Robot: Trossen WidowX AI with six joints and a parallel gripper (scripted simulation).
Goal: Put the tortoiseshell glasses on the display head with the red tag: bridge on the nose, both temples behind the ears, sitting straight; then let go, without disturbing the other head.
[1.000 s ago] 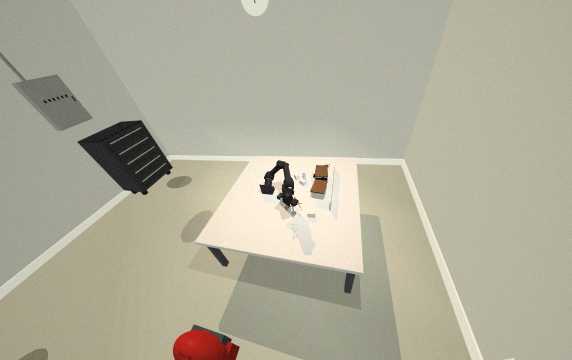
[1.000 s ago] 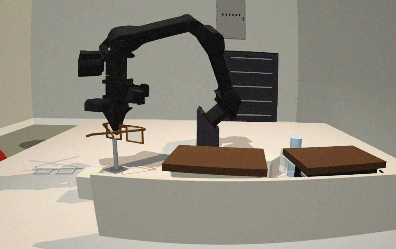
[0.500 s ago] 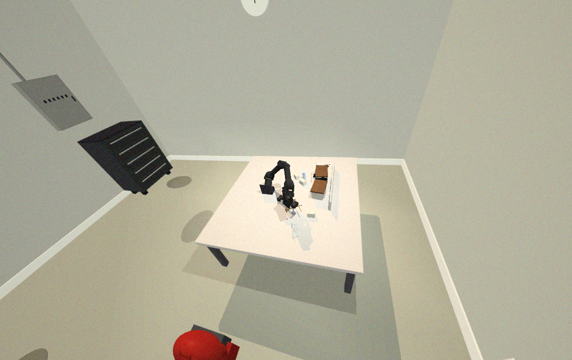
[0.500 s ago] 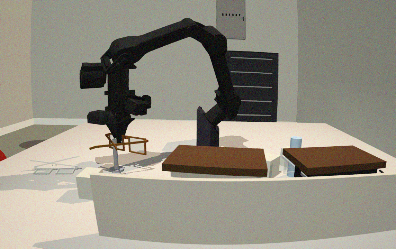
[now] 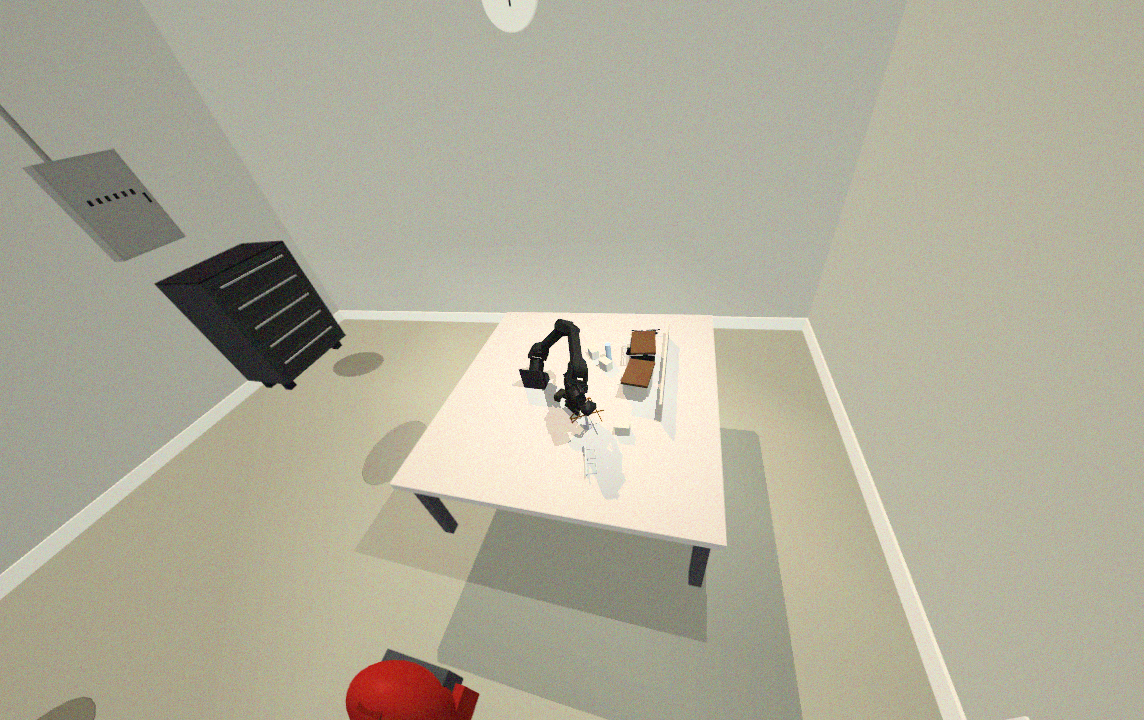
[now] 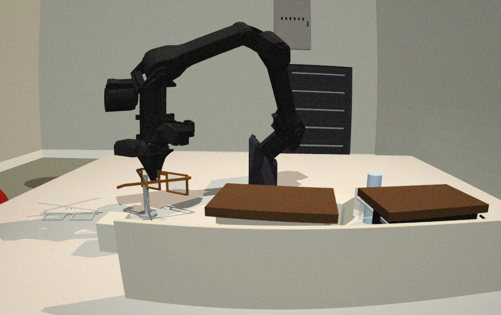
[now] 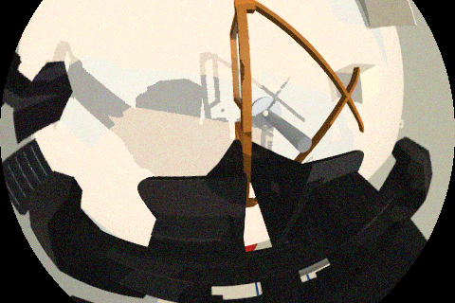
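My gripper tip is 40 mm short of the round base and 40 mm above it. Round my gripper tip: pale blue cylinder 450 mm to the left, 10 mm below, 10 mm behind; curved white wall 410 mm to the left, 290 mm ahead, 10 mm below.
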